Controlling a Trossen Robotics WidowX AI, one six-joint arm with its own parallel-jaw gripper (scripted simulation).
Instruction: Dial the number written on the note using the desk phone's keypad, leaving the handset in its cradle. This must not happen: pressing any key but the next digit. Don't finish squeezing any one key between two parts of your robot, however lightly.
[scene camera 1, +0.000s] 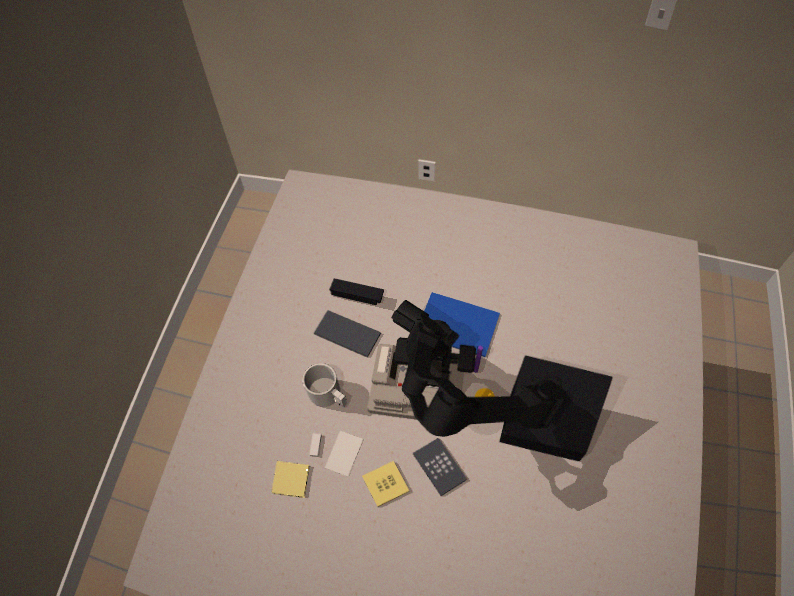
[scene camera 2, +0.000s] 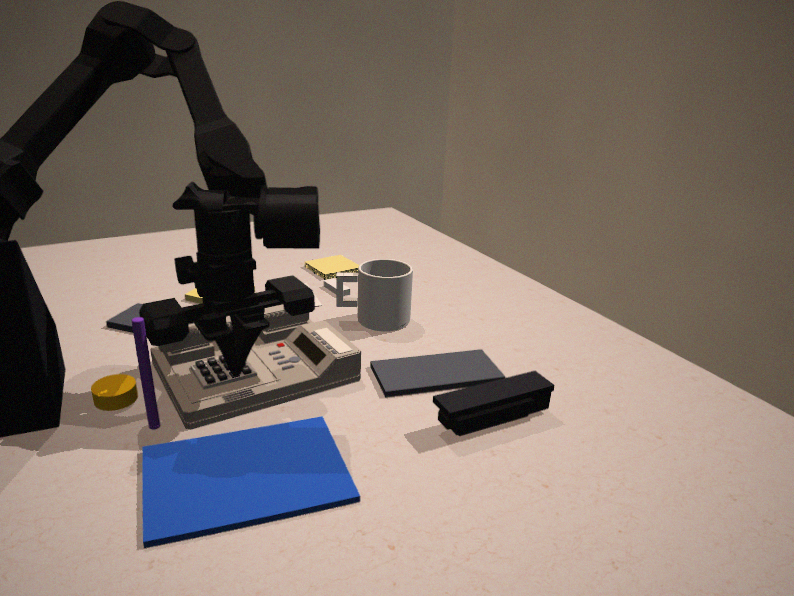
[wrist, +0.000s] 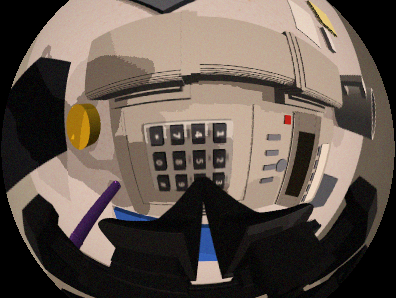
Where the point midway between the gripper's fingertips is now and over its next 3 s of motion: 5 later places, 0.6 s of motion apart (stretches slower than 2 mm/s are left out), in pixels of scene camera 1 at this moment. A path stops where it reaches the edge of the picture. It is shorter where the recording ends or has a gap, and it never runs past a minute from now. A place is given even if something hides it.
The gripper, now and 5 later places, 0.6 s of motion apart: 434, 369; 431, 369; 426, 373; 427, 375; 427, 375; 434, 372
